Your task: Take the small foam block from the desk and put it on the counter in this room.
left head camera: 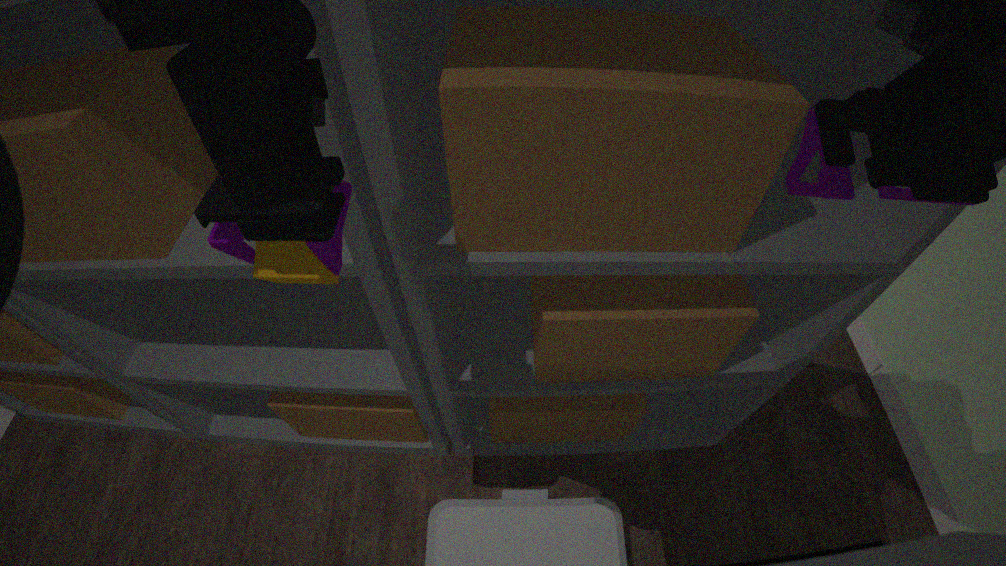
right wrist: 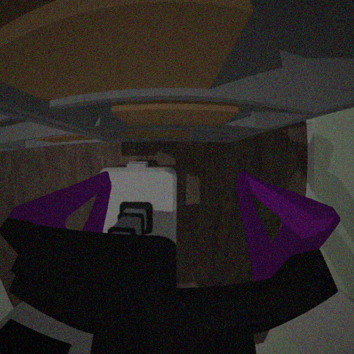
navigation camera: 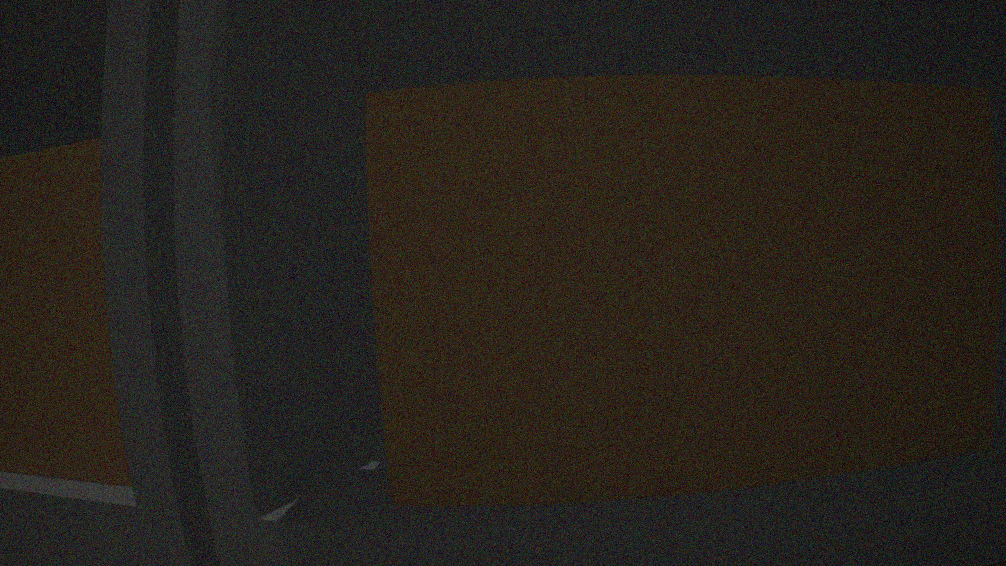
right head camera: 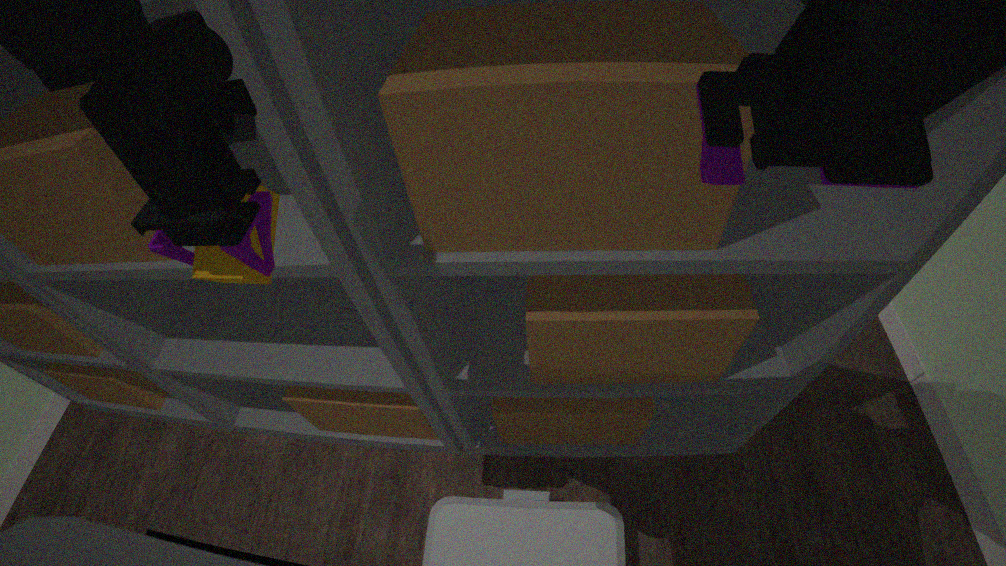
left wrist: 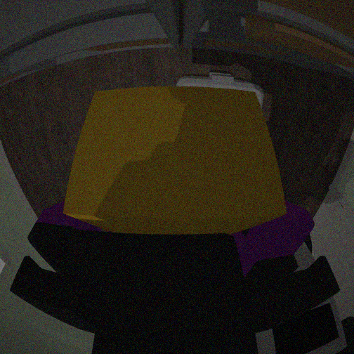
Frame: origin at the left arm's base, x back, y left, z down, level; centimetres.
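Seen in the pictures: left gripper, fingertip midpoint: (left head camera: 306, 269) (right head camera: 245, 271); right gripper, fingertip midpoint: (left head camera: 835, 188) (right head camera: 764, 174).
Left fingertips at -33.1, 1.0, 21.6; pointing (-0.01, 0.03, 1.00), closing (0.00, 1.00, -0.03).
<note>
Offsets run from my left fingertips to a thing's middle, as dx, dy, dz. "spot": to the spot under its first point.
The small foam block @(-1.7, -0.1, -3.4) (left head camera: 294, 263) (right head camera: 228, 266) (left wrist: 175, 160) is yellow and sits between the purple fingers of my left gripper (left head camera: 291, 247) (right head camera: 221, 247), which is shut on it. The block is held up in front of the grey shelving, and its broad face fills the middle of the left wrist view. My right gripper (right wrist: 173, 178) is open and empty, in front of the shelving at the right in both head views. Neither the desk nor the counter can be made out in these frames.
A tall grey shelf unit (left head camera: 415, 281) (right head camera: 379, 309) (navigation camera: 200, 246) stands close in front, holding several brown boxes @(spot: -20.6, -30.6, +3.5) (left head camera: 605, 161) (right head camera: 562, 161) (right wrist: 125, 50) (navigation camera: 675, 288). My white base (left head camera: 526, 535) (right head camera: 524, 535) (right wrist: 145, 187) is below. A pale green wall (left head camera: 949, 316) (right head camera: 956, 295) rises at the right.
</note>
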